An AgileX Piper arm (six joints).
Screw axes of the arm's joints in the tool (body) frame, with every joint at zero. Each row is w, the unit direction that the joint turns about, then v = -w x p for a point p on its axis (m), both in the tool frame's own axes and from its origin. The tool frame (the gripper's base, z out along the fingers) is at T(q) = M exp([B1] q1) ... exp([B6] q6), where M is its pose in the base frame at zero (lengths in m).
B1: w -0.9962 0 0.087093 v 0 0.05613 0
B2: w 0 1 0 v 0.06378 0 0.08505
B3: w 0 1 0 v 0.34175 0 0.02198
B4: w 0 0 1 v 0 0 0
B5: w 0 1 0 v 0.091 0 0
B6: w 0 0 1 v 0 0 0
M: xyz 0.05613 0 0.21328 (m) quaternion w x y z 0.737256 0 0.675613 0
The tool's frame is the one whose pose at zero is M.
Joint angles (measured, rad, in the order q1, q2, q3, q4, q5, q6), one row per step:
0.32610 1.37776 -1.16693 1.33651 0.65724 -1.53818
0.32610 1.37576 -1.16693 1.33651 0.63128 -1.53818
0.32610 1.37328 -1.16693 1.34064 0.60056 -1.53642
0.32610 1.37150 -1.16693 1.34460 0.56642 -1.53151
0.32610 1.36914 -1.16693 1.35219 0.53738 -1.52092
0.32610 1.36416 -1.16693 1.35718 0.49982 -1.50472
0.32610 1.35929 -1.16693 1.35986 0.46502 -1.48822
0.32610 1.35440 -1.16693 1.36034 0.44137 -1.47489
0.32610 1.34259 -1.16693 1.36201 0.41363 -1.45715
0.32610 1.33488 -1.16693 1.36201 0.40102 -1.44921
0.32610 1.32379 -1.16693 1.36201 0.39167 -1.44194
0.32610 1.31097 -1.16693 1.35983 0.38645 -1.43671
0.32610 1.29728 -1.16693 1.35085 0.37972 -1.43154
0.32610 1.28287 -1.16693 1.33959 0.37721 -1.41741
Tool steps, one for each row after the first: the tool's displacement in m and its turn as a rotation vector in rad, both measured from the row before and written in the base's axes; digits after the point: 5 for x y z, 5 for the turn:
0.00149 -0.00143 0.00087 -0.00035 -0.00859 -0.02506
0.00170 -0.00172 0.00130 0.00455 -0.00750 -0.03058
0.00206 -0.00192 0.00112 0.00599 -0.00522 -0.03458
0.00150 -0.00173 0.00141 0.01345 0.00101 -0.03128
0.00137 -0.00254 0.00220 0.01552 -0.00023 -0.04030
0.00112 -0.00249 0.00205 0.01418 -0.00019 -0.03728
0.00031 -0.00189 0.00184 0.01070 -0.00074 -0.02550
-0.00123 -0.00277 0.00409 0.01757 -0.00502 -0.03021
-0.00119 -0.00149 0.00255 0.00816 -0.00489 -0.01356
-0.00230 -0.00159 0.00352 0.00894 -0.00783 -0.01021
-0.00305 -0.00150 0.00388 0.00602 -0.01060 -0.00568
-0.00323 -0.00175 0.00390 -0.00005 -0.01399 -0.00677
-0.00372 -0.00157 0.00392 0.00481 -0.00880 -0.00368

